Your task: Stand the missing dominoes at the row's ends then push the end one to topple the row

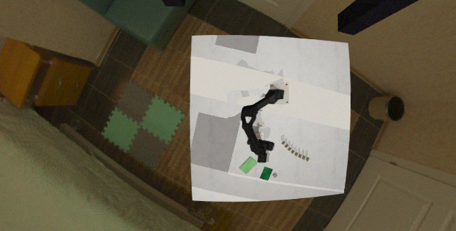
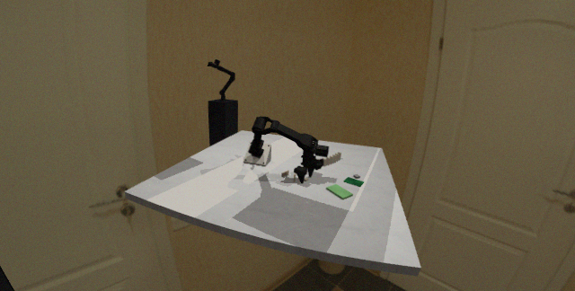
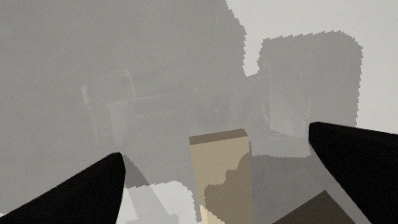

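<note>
Now: the light green flat pad 20 cm ahead of my gripper tip and 5 cm to the right of it. Also, from my gripper tip: metal piece 26 cm ahead, 17 cm to the left; dark green pad 25 cm ahead, 10 cm to the left.
</note>
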